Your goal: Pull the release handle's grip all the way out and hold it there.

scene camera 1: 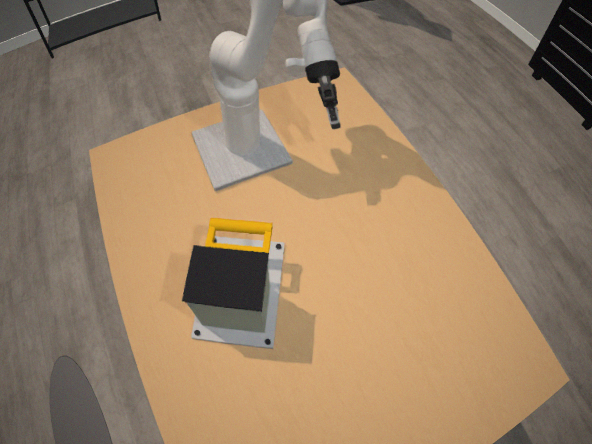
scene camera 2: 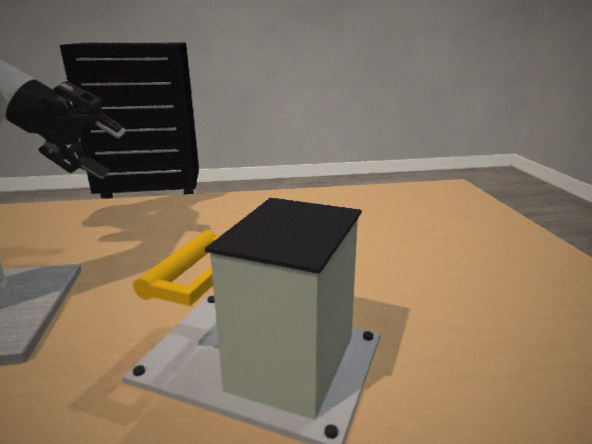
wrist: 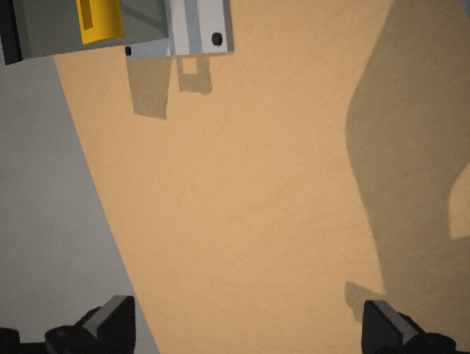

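The yellow release handle's grip (scene camera 1: pixel 241 226) (scene camera 2: pixel 175 265) (wrist: pixel 107 22) is a bar on a rectangular loop, on the side of the grey-green box (scene camera 1: pixel 230 317) (scene camera 2: pixel 267 330) (wrist: pixel 55 35) that faces the robot base. The box has a black top (scene camera 1: pixel 227 277) (scene camera 2: pixel 290 232) and stands on a light grey plate (scene camera 1: pixel 232 337) (scene camera 2: pixel 175 362) (wrist: pixel 205 25) with dark bolts. My gripper (scene camera 1: pixel 335 125) (scene camera 2: pixel 116 153) (wrist: pixel 248 325) is open and empty, high above the table and well apart from the grip. The inner end of the handle is hidden by the box in scene camera 2.
The arm stands on a grey base board (scene camera 1: pixel 240 160) (scene camera 2: pixel 40 310) on the orange table (scene camera 1: pixel 390 300) (scene camera 2: pixel 475 280) (wrist: pixel 240 190). A black drawer cabinet (scene camera 1: pixel 570 55) (scene camera 2: pixel 192 120) stands on the floor beyond the table. A black-framed rack (scene camera 1: pixel 43 32) stands at the upper left in scene camera 1.
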